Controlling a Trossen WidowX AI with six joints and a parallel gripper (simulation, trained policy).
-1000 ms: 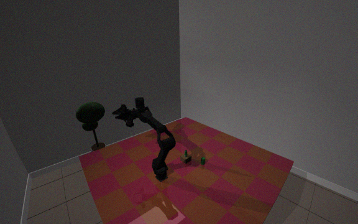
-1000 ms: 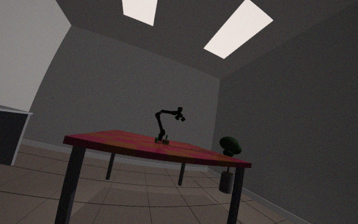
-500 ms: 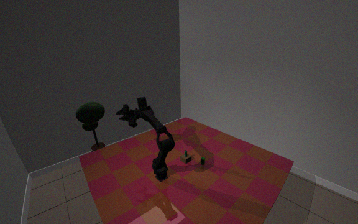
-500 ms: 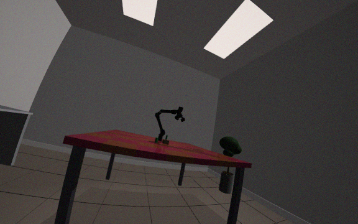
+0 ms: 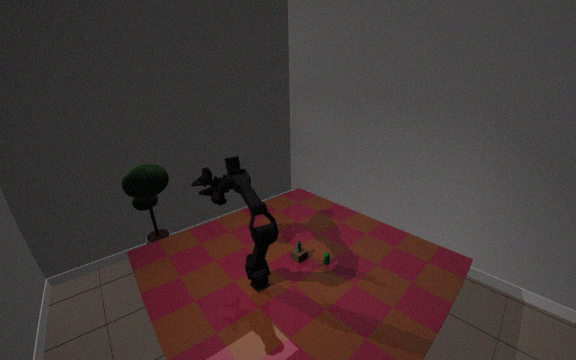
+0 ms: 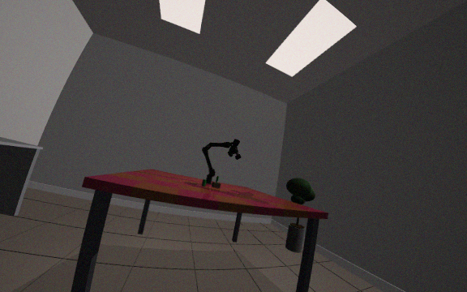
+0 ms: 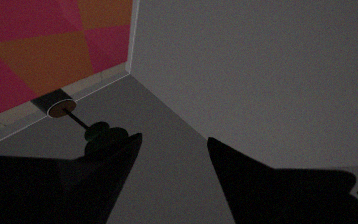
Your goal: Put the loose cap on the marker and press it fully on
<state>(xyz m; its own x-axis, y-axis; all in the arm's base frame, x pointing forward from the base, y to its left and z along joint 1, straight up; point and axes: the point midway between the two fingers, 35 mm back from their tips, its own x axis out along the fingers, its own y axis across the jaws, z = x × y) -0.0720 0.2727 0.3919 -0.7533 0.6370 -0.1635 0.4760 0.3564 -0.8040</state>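
Now: gripper tip 420 mm short of the green cap, 390 mm to the left of it and 360 mm above it. From my gripper tip the other things lie so: tan holder block: 370 mm below, 350 mm ahead, 270 mm to the right.
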